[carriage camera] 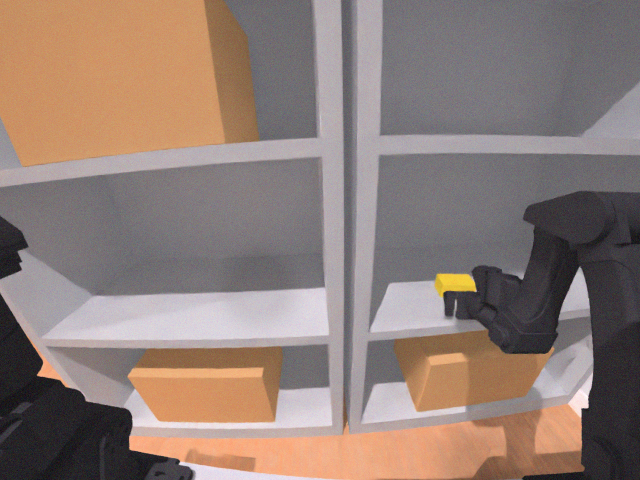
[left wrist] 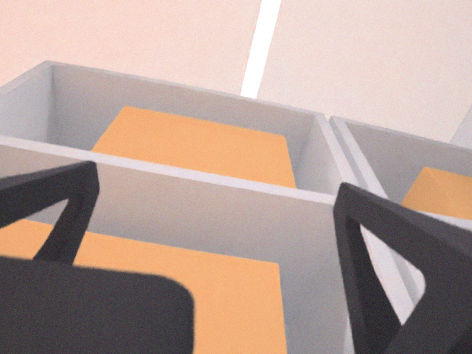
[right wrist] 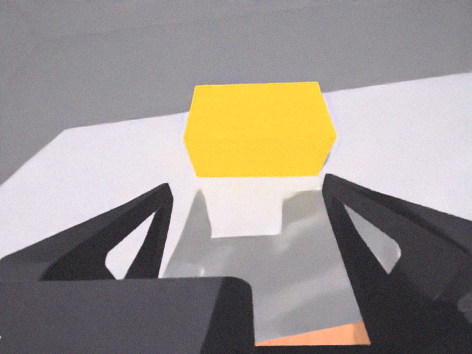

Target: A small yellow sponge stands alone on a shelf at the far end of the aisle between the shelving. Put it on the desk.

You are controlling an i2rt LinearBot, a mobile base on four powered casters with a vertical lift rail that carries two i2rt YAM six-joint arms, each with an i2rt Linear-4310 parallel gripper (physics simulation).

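Places are measured from the left arm's base along level axes (x ahead, y right, z down), in millimetres.
Pixels of known places: left gripper, fingertip midpoint: (left wrist: 217,185); right gripper, fingertip midpoint: (carriage camera: 460,294) (right wrist: 245,186).
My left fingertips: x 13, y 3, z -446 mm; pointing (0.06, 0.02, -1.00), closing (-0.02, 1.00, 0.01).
Behind a point stands the place of what it marks.
The small yellow sponge (carriage camera: 454,283) @[z -11, x 497, y 659 mm] (right wrist: 260,130) @[z -11, x 493, y 673 mm] stands on a white shelf board (carriage camera: 408,307) @[z 34, x 445, y 511 mm] (right wrist: 95,160) @[z 34, x 518, y 526 mm] in the right-hand shelving unit. My right gripper (carriage camera: 464,287) @[z -1, x 456, y 660 mm] (right wrist: 245,186) @[z -1, x 456, y 660 mm] is open with nothing between its fingers. In the right wrist view the sponge lies just beyond the fingertips, roughly centred between them. In the carriage view a finger hides part of its front. My left gripper (left wrist: 217,185) @[z -446, x 13, y 3 mm] is open and empty, up before the upper part of the shelving and away from the sponge. The desk cannot be made out in these views.
An upright divider (carriage camera: 368,217) @[z -274, x 349, y 369 mm] stands left of the sponge's compartment, with another shelf board (carriage camera: 496,145) @[z -405, x 373, y 608 mm] above. A cardboard box (carriage camera: 491,377) @[z 328, x 416, y 833 mm] sits below the sponge's shelf. Other boxes (carriage camera: 206,390) @[z 287, x 319, y -117 mm] (carriage camera: 113,77) @[z -551, x 324, y -70 mm] (left wrist: 200,145) @[z -1014, x 326, y -51 mm] stand in the left-hand unit.
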